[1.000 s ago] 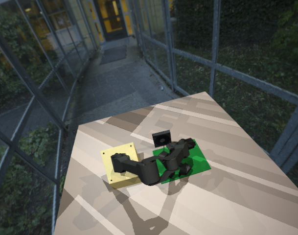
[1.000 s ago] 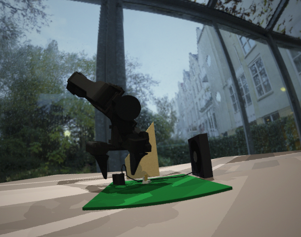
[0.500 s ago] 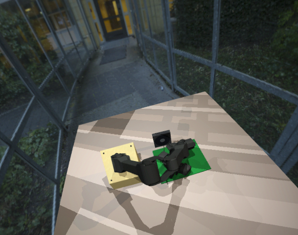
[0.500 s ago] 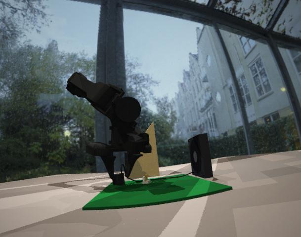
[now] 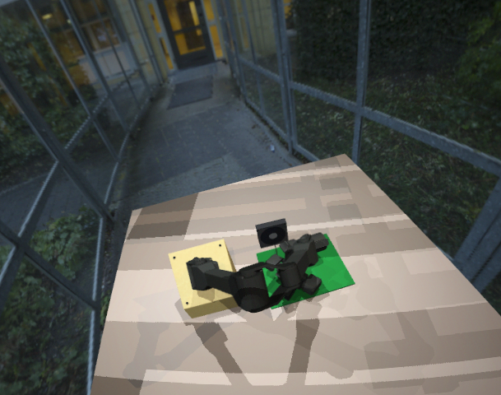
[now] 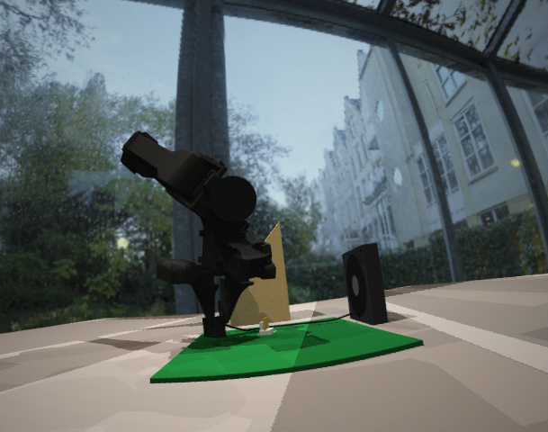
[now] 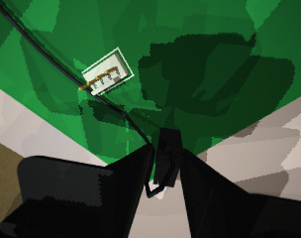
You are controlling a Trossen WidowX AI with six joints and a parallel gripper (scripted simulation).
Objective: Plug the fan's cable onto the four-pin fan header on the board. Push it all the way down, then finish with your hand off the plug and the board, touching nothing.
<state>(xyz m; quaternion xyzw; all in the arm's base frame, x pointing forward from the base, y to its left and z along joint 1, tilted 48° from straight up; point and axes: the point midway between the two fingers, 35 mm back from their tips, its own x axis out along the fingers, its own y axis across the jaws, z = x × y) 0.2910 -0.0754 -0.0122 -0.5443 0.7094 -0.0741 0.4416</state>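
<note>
Now: the green board 6 cm ahead of my gripper tip, 9 cm to the left of it and 4 cm below it. The rest, counted from my gripper tip: black fan (3 cm behind, 23 cm to the left, 3 cm above); black plug (1 cm behind, 1 cm to the right).
</note>
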